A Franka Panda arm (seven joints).
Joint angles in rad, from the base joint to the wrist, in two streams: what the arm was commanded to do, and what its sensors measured. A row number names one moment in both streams.
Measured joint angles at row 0:
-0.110 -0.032 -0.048 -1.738 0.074 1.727 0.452
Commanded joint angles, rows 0 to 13:
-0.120 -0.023 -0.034 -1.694 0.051 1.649 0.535
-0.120 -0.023 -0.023 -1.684 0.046 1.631 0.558
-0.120 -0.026 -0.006 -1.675 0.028 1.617 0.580
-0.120 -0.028 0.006 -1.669 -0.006 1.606 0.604
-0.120 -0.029 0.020 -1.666 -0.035 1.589 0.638
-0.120 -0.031 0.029 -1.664 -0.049 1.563 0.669
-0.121 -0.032 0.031 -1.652 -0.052 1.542 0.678
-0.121 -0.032 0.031 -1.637 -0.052 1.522 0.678
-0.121 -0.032 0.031 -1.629 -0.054 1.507 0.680
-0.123 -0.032 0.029 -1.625 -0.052 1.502 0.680
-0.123 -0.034 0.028 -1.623 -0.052 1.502 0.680
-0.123 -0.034 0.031 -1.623 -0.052 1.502 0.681
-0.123 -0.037 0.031 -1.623 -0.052 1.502 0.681
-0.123 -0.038 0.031 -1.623 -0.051 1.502 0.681
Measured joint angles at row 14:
-0.115 -0.033 0.019 -1.637 -0.036 1.529 0.663
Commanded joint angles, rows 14 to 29:
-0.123 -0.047 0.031 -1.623 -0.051 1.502 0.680
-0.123 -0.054 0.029 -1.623 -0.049 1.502 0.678
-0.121 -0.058 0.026 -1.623 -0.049 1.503 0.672
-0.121 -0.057 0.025 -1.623 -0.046 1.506 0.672
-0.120 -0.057 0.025 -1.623 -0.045 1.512 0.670
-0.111 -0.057 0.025 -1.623 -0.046 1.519 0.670
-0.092 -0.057 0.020 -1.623 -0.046 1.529 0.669
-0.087 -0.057 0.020 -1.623 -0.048 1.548 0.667
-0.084 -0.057 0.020 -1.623 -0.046 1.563 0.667
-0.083 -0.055 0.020 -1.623 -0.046 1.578 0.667
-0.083 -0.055 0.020 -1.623 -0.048 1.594 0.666
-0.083 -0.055 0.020 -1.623 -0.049 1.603 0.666
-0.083 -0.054 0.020 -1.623 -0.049 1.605 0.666
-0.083 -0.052 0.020 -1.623 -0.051 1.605 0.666
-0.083 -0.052 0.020 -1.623 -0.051 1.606 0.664
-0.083 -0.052 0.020 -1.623 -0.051 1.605 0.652
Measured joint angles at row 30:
-0.084 -0.054 0.019 -1.630 -0.036 1.595 0.663
